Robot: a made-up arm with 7 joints.
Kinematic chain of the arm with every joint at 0, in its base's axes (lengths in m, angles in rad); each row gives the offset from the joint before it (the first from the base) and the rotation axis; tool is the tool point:
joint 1: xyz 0 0.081 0 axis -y
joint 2: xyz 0 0.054 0 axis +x
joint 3: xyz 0 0 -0.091 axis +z
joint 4: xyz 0 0 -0.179 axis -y
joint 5: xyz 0 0 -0.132 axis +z
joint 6: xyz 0 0 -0.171 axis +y
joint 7: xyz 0 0 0 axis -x
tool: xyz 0 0 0
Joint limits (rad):
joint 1: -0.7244..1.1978
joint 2: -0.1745..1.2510
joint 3: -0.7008..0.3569
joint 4: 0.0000..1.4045
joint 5: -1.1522..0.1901
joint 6: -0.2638..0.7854
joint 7: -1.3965..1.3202
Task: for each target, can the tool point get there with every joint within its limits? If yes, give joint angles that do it. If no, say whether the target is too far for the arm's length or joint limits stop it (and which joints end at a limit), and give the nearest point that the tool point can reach.
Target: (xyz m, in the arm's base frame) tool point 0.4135 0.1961 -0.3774
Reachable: yes | joints 0.6344 0.1322 -0.1072 0.3717 -0.6456 0.4748 -0.7462
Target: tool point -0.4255 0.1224 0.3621
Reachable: no: joint limits stop it (at a limit: joint 1, joint 2, joint 3, joint 4) | nearest point 0.1035 0.4717 0.2602 | short by 0.642 m
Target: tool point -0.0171 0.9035 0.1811
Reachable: no: too far | nearest point 0.1600 0.6544 0.0958 | short by 0.317 m
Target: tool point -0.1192 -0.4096 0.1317
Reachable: no: joint limits stop it (at a limit: joint 1, joint 2, joint 3, joint 4) | nearest point 0.3457 -0.1103 0.1100 | short by 0.553 m
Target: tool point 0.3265 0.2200 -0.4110
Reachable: yes | joints 0.2676 0.0961 0.1837 0.7647 -0.1533 -0.0700 1.0502
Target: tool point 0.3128 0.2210 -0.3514
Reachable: yes | joints 0.1999 0.5708 -0.5566 1.1689 -0.2370 -0.1509 -0.6014
